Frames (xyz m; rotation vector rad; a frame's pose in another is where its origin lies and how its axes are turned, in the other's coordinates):
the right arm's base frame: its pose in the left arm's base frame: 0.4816 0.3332 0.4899 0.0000 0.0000 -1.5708
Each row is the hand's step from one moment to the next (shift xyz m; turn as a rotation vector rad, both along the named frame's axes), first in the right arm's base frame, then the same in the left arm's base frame.
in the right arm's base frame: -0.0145 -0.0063 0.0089 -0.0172 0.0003 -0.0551
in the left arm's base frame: -0.0063 0.0145 0.0089 0.0003 0.0172 -0.0551
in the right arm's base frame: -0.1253 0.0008 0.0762 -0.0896 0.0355 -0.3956
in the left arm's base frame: 0.0008 0.1253 0.0762 0.0355 0.0896 -0.3956
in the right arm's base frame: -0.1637 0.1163 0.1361 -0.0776 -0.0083 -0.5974
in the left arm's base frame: 0.1163 0.1637 0.1361 -0.0083 0.0776 -0.5974
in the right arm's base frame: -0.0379 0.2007 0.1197 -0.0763 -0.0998 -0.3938
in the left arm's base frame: 0.2007 0.0379 0.1197 -0.0998 0.0763 -0.3938
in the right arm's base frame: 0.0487 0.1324 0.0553 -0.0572 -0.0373 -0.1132
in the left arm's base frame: 0.1324 -0.0487 0.0553 -0.0373 0.0572 -0.1132
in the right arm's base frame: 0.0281 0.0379 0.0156 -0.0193 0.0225 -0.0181
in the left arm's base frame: 0.0379 -0.0281 0.0156 0.0225 0.0193 -0.0181
